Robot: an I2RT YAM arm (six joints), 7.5 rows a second.
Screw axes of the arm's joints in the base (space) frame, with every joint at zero. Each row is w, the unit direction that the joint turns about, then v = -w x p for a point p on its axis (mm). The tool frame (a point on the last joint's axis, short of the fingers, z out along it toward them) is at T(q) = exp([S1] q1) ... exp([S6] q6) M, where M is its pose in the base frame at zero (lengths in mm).
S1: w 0 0 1 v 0 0 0
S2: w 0 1 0 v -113.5 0 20
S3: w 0 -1 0 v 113.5 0 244
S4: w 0 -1 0 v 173.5 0 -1
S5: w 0 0 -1 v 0 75 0
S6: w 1 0 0 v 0 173.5 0
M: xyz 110.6 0 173.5 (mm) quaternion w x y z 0.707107 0 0.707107 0
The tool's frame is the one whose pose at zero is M.
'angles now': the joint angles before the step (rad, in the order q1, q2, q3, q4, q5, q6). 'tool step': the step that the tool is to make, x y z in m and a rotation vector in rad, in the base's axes. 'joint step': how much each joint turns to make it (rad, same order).
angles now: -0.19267, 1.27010, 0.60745, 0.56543, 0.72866, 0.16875
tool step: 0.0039, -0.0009, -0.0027, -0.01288, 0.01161, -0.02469
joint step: 0.00218, 0.02738, 0.00537, 0.02427, 0.02817, -0.01657
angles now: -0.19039, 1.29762, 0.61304, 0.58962, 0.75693, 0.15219
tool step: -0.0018, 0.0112, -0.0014, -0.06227, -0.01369, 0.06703
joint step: 0.03660, -0.00450, -0.04454, 0.11992, -0.02717, -0.08230
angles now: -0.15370, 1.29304, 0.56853, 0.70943, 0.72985, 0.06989
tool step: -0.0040, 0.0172, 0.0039, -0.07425, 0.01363, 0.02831
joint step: 0.06552, -0.02455, -0.02828, 0.06971, 0.03587, -0.10368
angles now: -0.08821, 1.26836, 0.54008, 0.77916, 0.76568, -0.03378
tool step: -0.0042, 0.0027, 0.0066, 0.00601, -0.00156, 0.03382
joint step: 0.00621, -0.04246, 0.00509, -0.05347, -0.02728, 0.01018
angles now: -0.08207, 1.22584, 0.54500, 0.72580, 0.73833, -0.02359
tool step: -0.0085, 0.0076, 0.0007, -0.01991, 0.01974, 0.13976
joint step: 0.01339, -0.06303, -0.03149, -0.03694, -0.12717, -0.02045
